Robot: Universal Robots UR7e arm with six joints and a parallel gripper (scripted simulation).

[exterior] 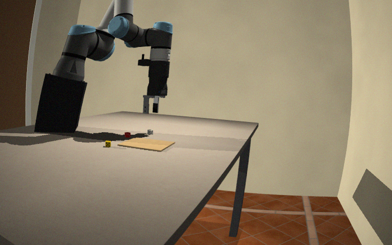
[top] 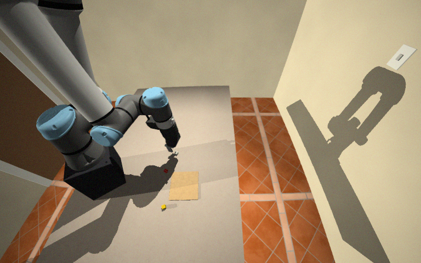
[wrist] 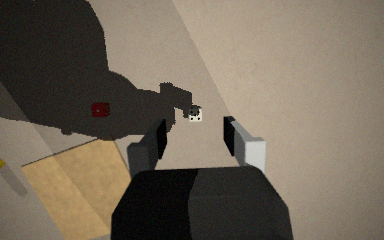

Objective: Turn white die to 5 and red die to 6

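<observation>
My hand is 9 cm above the white die. Also, from my hand: yellow die (28 cm to the right, 9 cm below, 5 cm behind); then red die (10 cm to the right, 9 cm below, 5 cm behind); then tan mat (19 cm to the right, 9 cm below, 5 cm ahead).
</observation>
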